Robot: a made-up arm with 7 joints.
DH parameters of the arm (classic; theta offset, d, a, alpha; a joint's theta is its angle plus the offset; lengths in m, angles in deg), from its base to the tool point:
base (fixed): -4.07 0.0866 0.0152 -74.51
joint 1: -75.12 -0.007 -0.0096 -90
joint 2: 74 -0.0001 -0.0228 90
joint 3: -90 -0.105 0.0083 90
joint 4: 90 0.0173 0.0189 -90
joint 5: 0 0.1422 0.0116 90
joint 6: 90 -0.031 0.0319 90
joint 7: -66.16 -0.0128 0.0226 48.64
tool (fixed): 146.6 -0.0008 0 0
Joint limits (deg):
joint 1: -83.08..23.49
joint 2: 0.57..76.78
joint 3: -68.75..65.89
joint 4: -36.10..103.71
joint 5: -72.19..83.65
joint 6: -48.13..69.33
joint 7: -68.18..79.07
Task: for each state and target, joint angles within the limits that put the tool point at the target. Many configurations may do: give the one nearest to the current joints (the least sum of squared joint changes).
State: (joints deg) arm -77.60 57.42 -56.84 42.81 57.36 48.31 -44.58
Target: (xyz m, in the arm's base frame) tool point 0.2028 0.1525 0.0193
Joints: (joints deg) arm -64.99 58.90 -59.26 53.06 56.39 46.17 -42.55
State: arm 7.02 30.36 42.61 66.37 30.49 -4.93 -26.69
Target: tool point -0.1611 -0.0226 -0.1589
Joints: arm 22.89 0.57 40.24 93.68 32.87 -12.01 3.48
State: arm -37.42 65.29 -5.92 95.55 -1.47 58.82 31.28
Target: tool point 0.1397 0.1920 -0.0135
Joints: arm -42.35 64.84 -7.01 69.87 -12.23 69.33 23.59
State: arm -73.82 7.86 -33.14 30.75 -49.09 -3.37 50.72
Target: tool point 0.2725 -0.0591 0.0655
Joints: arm -66.77 21.13 -25.19 40.66 -49.31 -3.54 52.24
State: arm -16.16 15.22 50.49 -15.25 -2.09 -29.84 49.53
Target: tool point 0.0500 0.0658 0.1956
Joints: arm -33.34 28.29 64.68 -36.10 -12.37 -40.67 52.16
